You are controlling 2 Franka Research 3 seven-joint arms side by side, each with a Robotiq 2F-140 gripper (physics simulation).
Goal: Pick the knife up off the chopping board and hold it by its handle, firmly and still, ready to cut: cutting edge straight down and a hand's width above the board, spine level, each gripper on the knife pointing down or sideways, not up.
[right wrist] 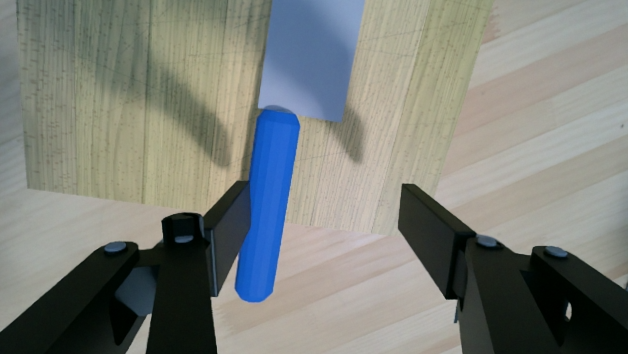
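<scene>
The knife lies flat, its blue handle [271,185] running down the middle left of the right wrist view and its wide grey blade [310,55] lying on the chopping board [95,125]. The end of the handle reaches past the board's edge over the table. The blade runs out of the top of the view. My right gripper [325,205] is open and empty, pointing down above the knife. The handle shows between its fingertips, close beside the left finger, which partly overlaps the handle's left side in the view. My left gripper does not show in the right wrist view.
The pale wooden table [540,150] shows to the right of the board and below it. Dark shadows fall across the board and the blade. The board's near edge crosses the view below the middle.
</scene>
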